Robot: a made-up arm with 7 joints.
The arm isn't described. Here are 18 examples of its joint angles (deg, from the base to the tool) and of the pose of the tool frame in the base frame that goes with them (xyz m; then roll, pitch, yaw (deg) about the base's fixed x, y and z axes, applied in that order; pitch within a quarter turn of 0, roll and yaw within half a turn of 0).
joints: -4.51 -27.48 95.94 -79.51 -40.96 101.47 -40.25
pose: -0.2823 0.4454 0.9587 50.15 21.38 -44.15
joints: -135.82 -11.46 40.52 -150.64 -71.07 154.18 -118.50
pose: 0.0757 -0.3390 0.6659 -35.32 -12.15 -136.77
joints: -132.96 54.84 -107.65 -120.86 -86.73 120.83 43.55
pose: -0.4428 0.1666 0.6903 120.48 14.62 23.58
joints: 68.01 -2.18 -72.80 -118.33 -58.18 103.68 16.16
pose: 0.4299 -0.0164 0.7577 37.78 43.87 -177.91
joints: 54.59 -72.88 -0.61 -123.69 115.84 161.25 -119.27
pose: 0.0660 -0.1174 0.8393 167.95 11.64 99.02
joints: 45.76 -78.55 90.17 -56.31 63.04 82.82 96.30
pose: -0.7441 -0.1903 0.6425 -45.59 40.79 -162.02
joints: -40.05 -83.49 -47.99 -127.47 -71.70 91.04 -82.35
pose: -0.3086 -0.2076 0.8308 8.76 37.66 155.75
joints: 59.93 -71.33 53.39 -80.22 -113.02 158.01 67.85
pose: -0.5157 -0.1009 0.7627 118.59 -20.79 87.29
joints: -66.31 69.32 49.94 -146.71 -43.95 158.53 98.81
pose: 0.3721 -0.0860 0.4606 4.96 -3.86 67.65
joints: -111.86 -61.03 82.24 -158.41 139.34 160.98 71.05
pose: 0.0471 -0.1027 0.6317 -18.07 -29.20 -78.90
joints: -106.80 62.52 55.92 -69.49 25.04 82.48 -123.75
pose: 0.1329 -0.7410 0.5521 -147.61 57.21 100.29
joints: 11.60 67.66 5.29 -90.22 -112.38 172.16 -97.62
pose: 0.4207 0.2469 0.3725 -25.25 5.13 -0.67
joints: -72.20 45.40 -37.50 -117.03 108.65 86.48 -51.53
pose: -0.1817 -0.4772 0.4249 -74.95 -32.24 13.44
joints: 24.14 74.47 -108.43 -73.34 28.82 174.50 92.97
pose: 0.6034 -0.0086 0.8617 -136.32 -6.23 2.15
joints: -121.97 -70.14 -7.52 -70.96 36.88 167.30 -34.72
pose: 0.0912 0.4286 0.9788 159.06 -21.62 -82.22
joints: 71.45 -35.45 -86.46 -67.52 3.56 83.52 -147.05
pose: 0.3013 -0.4710 0.9936 19.04 56.78 -60.16
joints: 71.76 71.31 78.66 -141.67 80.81 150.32 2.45
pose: -0.2346 0.2606 0.4100 32.45 -51.20 167.04
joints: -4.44 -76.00 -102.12 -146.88 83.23 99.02 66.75
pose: -0.0875 -0.3402 0.3996 121.57 -21.71 -95.51
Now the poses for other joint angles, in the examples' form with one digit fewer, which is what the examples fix.
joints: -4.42 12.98 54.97 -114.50 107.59 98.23 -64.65
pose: 0.330 0.295 0.656 -129.7 -23.7 -172.4
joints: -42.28 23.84 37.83 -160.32 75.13 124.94 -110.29
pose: 0.183 -0.140 0.424 -91.6 -4.2 151.3
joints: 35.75 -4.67 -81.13 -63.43 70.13 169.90 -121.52
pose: 0.037 -0.362 1.082 142.1 35.2 -45.4
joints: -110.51 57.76 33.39 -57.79 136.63 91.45 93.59
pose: -0.103 -0.785 0.572 125.4 -22.5 -111.0
